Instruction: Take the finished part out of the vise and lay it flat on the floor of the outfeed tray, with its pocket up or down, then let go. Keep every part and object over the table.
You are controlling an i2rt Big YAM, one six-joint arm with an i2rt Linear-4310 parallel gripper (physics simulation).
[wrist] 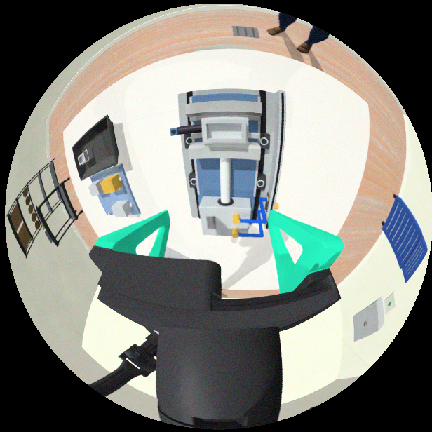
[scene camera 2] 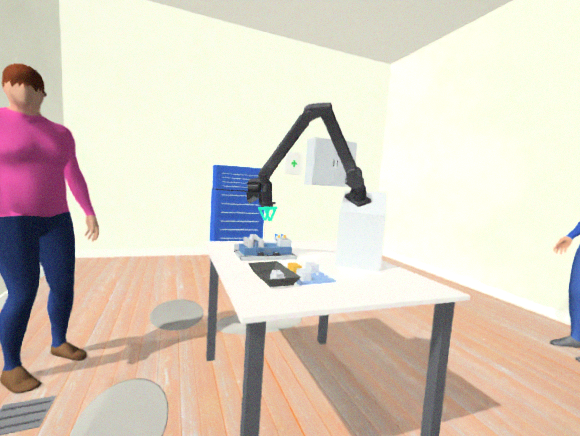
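Where they show: gripper, fingertip midpoint: [scene camera 2: 267,220]; arm's base, origin of the base link: [scene camera 2: 357,199].
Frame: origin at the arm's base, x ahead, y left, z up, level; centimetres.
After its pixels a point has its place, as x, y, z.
Note:
The finished part [wrist: 225,131], a light grey block with a rectangular pocket facing up, sits between the jaws of the vise [wrist: 226,177] [scene camera 2: 265,248] @(44.1, -14.1, -28.0). The vise is blue and grey, with a black handle at its left in the wrist view. The outfeed tray [wrist: 109,145] [scene camera 2: 267,271] @(51.4, 11.3, -32.2) is black and stands left of the vise in the wrist view, with a small light grey part [wrist: 83,157] [scene camera 2: 276,274] @(52.9, 25.7, -29.0) in it. My gripper [wrist: 218,215] [scene camera 2: 267,220] @(42.0, -19.6, -14.3) is open and empty, pointing down, well above the vise. In the wrist view the part lies beyond the fingertips.
A blue mat [wrist: 131,192] [scene camera 2: 325,278] @(30.0, 23.9, -32.7) beside the tray bears an orange block [wrist: 111,183] [scene camera 2: 294,267] @(41.2, 16.5, -29.5) and light grey blocks. Blue pipes [wrist: 261,220] with orange ends stand at the vise's near end in the wrist view. A tall white box [scene camera 2: 361,235] @(3.7, 10.8, -16.9) stands under the arm's base.

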